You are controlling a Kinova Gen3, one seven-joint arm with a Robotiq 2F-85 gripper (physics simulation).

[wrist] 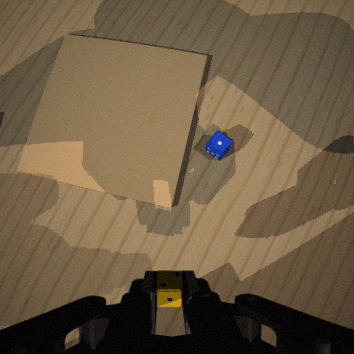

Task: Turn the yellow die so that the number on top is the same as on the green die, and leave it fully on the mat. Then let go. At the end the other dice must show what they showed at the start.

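Places are measured from the arm's base along level axes (x ahead, y left, z up), in metres.
Pixels of known places: gripper, fingertip midpoint: (168,285).
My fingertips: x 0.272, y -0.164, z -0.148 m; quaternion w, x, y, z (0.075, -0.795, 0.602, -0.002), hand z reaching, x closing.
Observation:
For each thing: its middle in the pictures, then the offset to it from my fingertips. Level surfaces: height alone.
- yellow die at the middle of its body: (168,288) dz +0.001, dx -0.001, dy +0.000 m
- mat at the middle of its body: (111,111) dz -0.049, dx +0.114, dy +0.089 m
- blue die at the middle of its body: (218,145) dz -0.043, dx +0.106, dy -0.007 m
- table at its surface level: dz -0.051 m
The yellow die (169,297) is between my fingertips at the bottom of the wrist view. Its shaded upper face in the view shows two dark pips, and the brighter face below that shows one dark pip. My gripper (168,285) is shut on the yellow die and holds it above the wooden table. The mat (117,105) is a plain tan square with a dark edge, at the upper left. The green die does not show in this view, so its top number cannot be read.
A blue die (219,145) stands on the table (285,185) just right of the mat's right edge, apart from it. One white pip shows on its top and several on a side face. Patchy shadows lie across the table and mat.

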